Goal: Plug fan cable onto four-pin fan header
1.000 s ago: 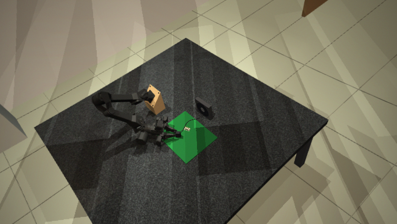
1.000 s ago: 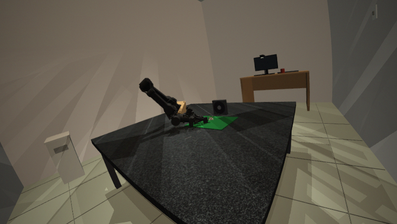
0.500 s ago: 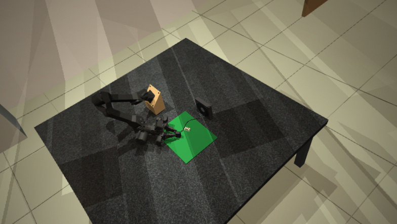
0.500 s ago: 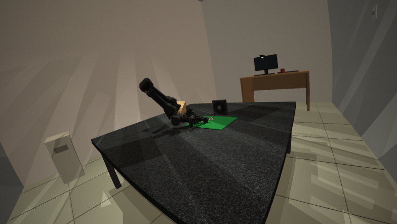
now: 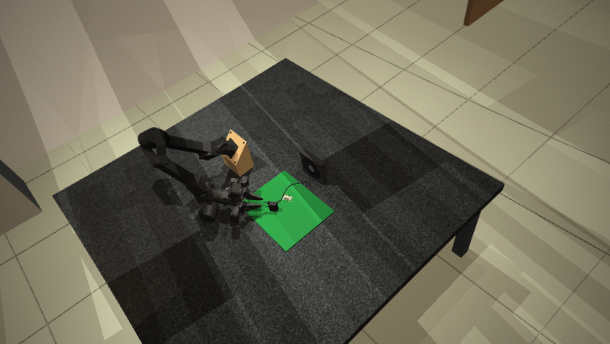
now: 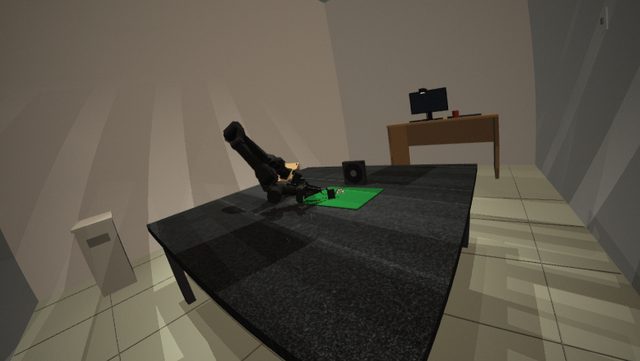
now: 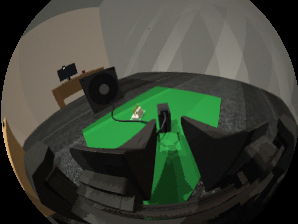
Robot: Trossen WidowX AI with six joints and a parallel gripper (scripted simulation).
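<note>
The dark fan plug is 3 cm to the left of my gripper tip, 3 cm below it and 3 cm ahead of it. Round my gripper tip: black fan 25 cm to the left, 1 cm above; green board 7 cm to the left, 6 cm below, 5 cm ahead.
</note>
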